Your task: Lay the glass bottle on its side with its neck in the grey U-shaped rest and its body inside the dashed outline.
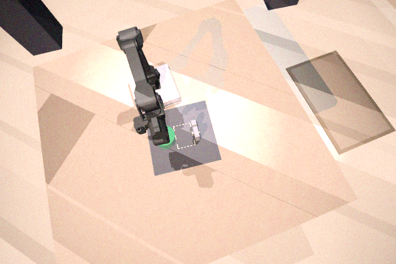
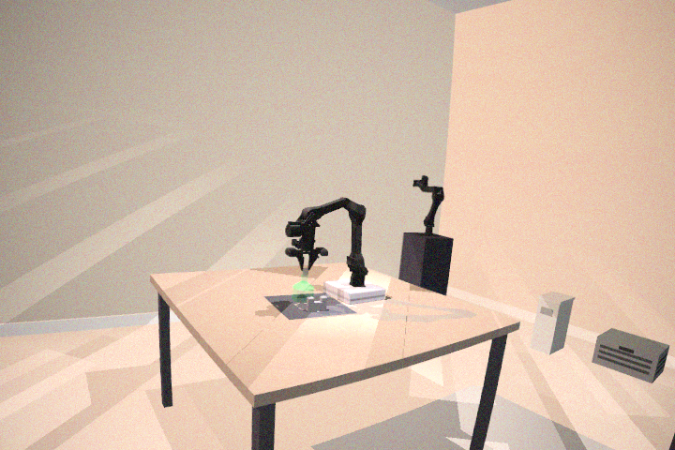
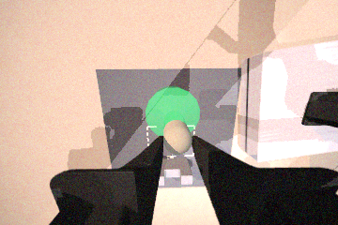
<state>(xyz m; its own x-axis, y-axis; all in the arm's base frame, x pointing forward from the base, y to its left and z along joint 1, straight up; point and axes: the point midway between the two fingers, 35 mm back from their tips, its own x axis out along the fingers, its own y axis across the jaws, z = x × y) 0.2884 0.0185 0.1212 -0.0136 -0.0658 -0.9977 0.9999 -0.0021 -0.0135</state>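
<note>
Right now the glass bottle is 50 mm below my gripper tip. From my gripper tip the other things lie so: grey mat (70 mm to the left, 140 mm below).
</note>
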